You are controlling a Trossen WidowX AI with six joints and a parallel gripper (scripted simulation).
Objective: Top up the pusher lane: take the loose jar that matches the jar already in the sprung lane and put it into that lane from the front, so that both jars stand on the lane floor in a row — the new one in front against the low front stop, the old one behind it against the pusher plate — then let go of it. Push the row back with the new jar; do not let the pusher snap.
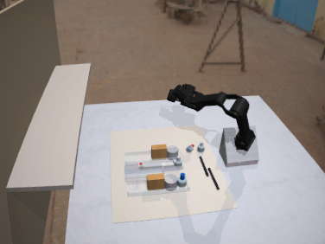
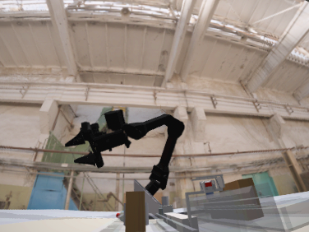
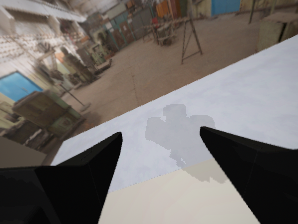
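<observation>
My gripper tip is now 43 cm to the right of the blue-lidded jar, 16 cm above it and 10 cm short of it. From my gripper tip the other things lie so: red mark 33 cm to the left, 27 cm ahead, 14 cm below; then shelf 59 cm ahead, 26 cm to the left, 16 cm above; then lane 32 cm to the left, 23 cm ahead, 19 cm below.
</observation>
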